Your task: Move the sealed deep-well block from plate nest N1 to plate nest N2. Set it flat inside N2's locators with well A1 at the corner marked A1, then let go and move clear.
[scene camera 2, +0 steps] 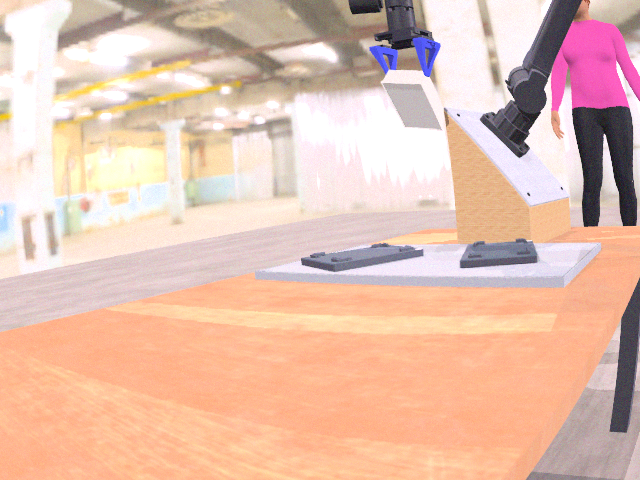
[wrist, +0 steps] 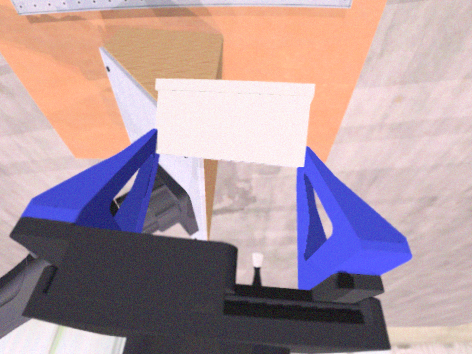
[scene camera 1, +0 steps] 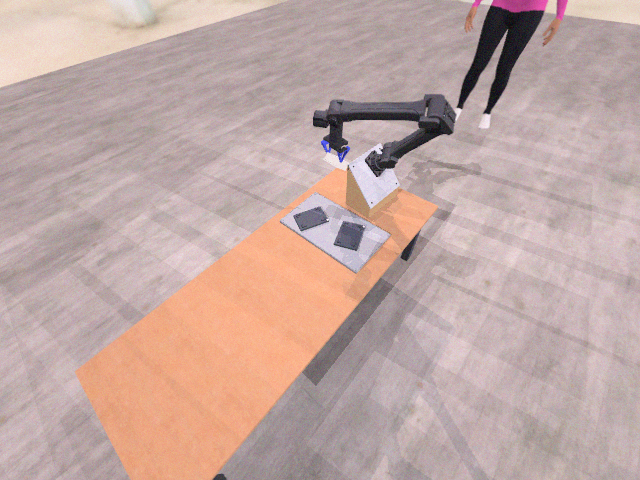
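Where they show: gripper, fingertip midpoint: (scene camera 2: pixel 409 78) (wrist: pixel 230 144) (scene camera 1: pixel 334 158); arm's base, link origin: (scene camera 2: pixel 503 136) (wrist: pixel 175 193) (scene camera 1: pixel 374 164).
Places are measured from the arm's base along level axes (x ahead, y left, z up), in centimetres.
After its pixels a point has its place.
Observation:
The white deep-well block (scene camera 1: pixel 334 161) {y -10.0, x 23.2, z 11.2 cm} (scene camera 2: pixel 413 103) {y -11.7, x 20.2, z 6.4 cm} (wrist: pixel 232 120) {y -11.6, x 23.1, z 11.5 cm} is held in the air between the blue fingers of my gripper (scene camera 1: pixel 336 155) {y -11.4, x 21.1, z 11.3 cm} (scene camera 2: pixel 407 73) {y -11.4, x 21.1, z 11.3 cm} (wrist: pixel 230 144) {y -11.4, x 21.1, z 11.3 cm}, which is shut on it. The block is tilted, with its grey underside showing in scene camera 2. It hangs high above the far end of the table, past the plate nests. Two dark nests, one on the left (scene camera 1: pixel 310 218) {y -15.3, x 38.1, z -19.1 cm} (scene camera 2: pixel 361 256) {y -13.7, x 40.6, z -19.1 cm} and one on the right (scene camera 1: pixel 350 235) {y 9.0, x 35.3, z -19.1 cm} (scene camera 2: pixel 498 254) {y 9.9, x 40.1, z -19.1 cm}, lie at different angles and hold no block. I cannot read their N1, N2 or A1 labels. The block's well A1 cannot be made out.
The nests sit on a light grey perforated board (scene camera 1: pixel 361 258) {y 20.9, x 43.4, z -20.2 cm} (scene camera 2: pixel 289 273) {y -21.5, x 48.8, z -20.4 cm} (wrist: pixel 185 4) {y -2.7, x 20.2, z -20.2 cm} on the orange table (scene camera 1: pixel 222 310) {y -13.8, x 102.1, z -21.6 cm} (scene camera 2: pixel 310 387) {y 11.0, x 86.8, z -21.6 cm} (wrist: pixel 280 45) {y -17.4, x 12.7, z -21.6 cm}. The wooden wedge pedestal (scene camera 1: pixel 358 195) {y 1.0, x 16.3, z -9.8 cm} (scene camera 2: pixel 491 201) {y 0.8, x 16.3, z -13.0 cm} (wrist: pixel 170 52) {y -0.8, x 16.1, z -13.5 cm} stands close beside the held block. A person (scene camera 1: pixel 509 31) (scene camera 2: pixel 594 67) stands behind the arm.

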